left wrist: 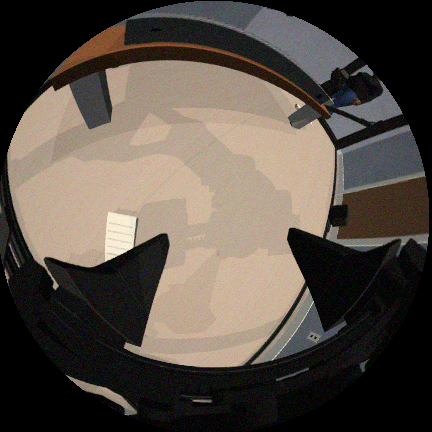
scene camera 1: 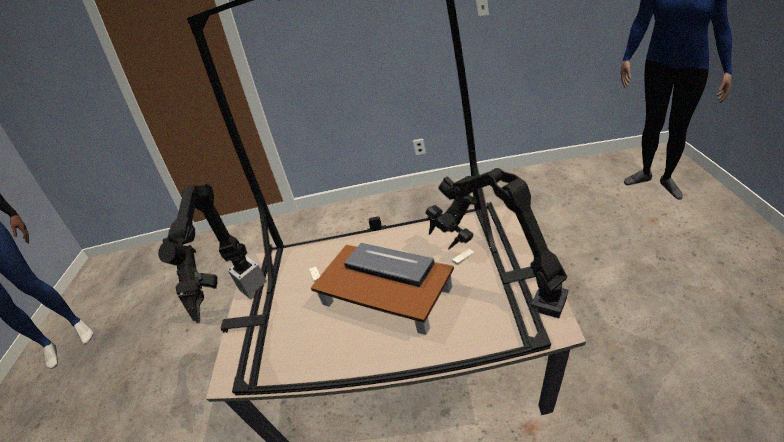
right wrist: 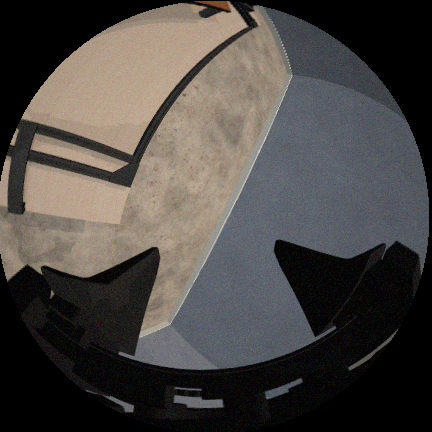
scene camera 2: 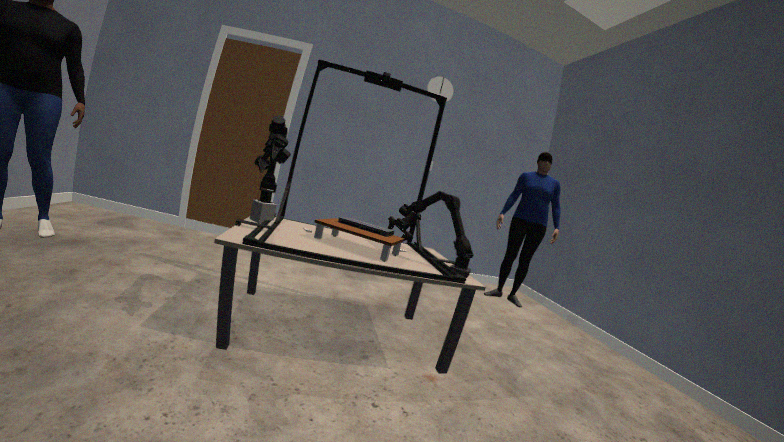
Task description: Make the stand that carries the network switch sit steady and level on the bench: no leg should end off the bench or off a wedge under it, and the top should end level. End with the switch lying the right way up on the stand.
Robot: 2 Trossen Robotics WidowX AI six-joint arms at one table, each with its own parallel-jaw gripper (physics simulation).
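Pixels of known places: left gripper, fingertip midpoint: (left wrist: 229, 237) (scene camera 1: 438, 242); right gripper, fingertip midpoint: (scene camera 1: 196, 321) (right wrist: 217, 250) (scene camera 2: 266, 165); left arm's base, origin of the base link: (scene camera 1: 550, 296) (scene camera 2: 461, 267); right arm's base, origin of the base link: (left wrist: 324, 90) (scene camera 1: 242, 267) (scene camera 2: 264, 201).
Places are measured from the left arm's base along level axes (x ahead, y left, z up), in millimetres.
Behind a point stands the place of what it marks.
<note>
The stand's orange-brown top (scene camera 1: 373, 296) @[z 67, x 498, y 256 mm] (scene camera 2: 359, 232) @[z 67, x 481, y 269 mm] (left wrist: 100, 46) is over the bench on grey legs; whether it is level, or every leg touches the bench, I cannot tell. The grey switch (scene camera 1: 389, 264) @[z 94, x 511, y 134 mm] (scene camera 2: 365, 226) @[z 88, x 504, y 175 mm] (left wrist: 200, 40) @[z 74, x 450, y 59 mm] lies flat on it, light stripe up. A pale ridged wedge (scene camera 1: 462, 256) @[z -26, x 372, y -100 mm] (left wrist: 121, 232) @[z -22, x 382, y -79 mm] lies on the bench, right of the stand in scene camera 1. Another pale wedge (scene camera 1: 314, 273) @[z -26, x 857, y 193 mm] (scene camera 2: 307, 230) @[z -24, x 829, y 225 mm] lies left of the stand. My left gripper (scene camera 1: 440, 239) @[z 20, x 463, y -97 mm] (left wrist: 229, 237) @[z 20, x 463, y -97 mm] is open and empty, above the bench near the ridged wedge. My right gripper (right wrist: 217, 250) @[z 289, x 729, y 710 mm] is open and empty, beyond the bench's left side.
The bench (scene camera 1: 340, 356) @[z -33, x 518, y 453 mm] (scene camera 2: 290, 235) @[z -33, x 790, y 407 mm] carries a black frame (scene camera 1: 395, 377) @[z -15, x 309, y 445 mm] along its edges, with tall posts at the back. A small black block (scene camera 1: 374, 222) @[z 12, x 779, y -123 mm] (left wrist: 339, 215) @[z 4, x 767, y -131 mm] sits on the back rail. Two people stand on the floor away from the bench.
</note>
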